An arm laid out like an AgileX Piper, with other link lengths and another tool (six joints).
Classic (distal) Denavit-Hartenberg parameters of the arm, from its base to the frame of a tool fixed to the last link. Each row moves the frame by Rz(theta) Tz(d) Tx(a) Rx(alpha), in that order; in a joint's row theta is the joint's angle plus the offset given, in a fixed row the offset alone. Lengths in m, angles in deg.
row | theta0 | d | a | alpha
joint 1 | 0 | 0.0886 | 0 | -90
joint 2 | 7.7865 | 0 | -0.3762 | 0
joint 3 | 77.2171 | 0 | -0.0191 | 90
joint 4 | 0 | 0.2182 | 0 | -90
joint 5 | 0 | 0 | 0 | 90
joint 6 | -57.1 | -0.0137 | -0.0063 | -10.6
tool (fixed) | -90 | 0.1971 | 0 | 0
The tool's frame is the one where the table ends.
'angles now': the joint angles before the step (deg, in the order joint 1, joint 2, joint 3, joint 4, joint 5, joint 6). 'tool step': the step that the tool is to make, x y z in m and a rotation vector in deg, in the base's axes. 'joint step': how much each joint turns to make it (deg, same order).
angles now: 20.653 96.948 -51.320 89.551 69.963 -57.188
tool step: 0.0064 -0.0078 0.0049 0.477 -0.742 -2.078
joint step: -1.907 -0.856 0.005 0.266 -0.003 -0.009
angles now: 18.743 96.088 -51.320 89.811 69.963 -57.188
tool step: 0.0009 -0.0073 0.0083 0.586 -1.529 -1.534
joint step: -1.468 -1.633 0.007 0.111 0.002 -0.010
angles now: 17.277 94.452 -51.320 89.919 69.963 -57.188
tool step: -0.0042 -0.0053 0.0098 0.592 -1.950 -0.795
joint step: -0.802 -2.033 -0.007 -0.004 0.006 0.002
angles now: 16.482 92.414 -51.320 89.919 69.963 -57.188
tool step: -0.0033 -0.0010 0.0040 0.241 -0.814 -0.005
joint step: -0.005 -0.847 -0.004 0.000 0.000 0.002
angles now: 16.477 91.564 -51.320 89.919 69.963 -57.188
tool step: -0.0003 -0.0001 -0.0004 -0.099 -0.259 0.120
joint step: 0.005 -0.010 -0.007 -0.129 -0.004 -0.217
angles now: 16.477 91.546 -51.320 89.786 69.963 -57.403
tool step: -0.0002 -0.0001 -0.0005 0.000 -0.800 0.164
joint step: 0.002 -0.003 0.008 0.003 -0.002 -0.822
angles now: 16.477 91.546 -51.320 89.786 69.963 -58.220
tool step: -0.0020 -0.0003 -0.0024 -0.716 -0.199 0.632
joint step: 0.101 0.004 0.009 -0.913 0.005 0.000
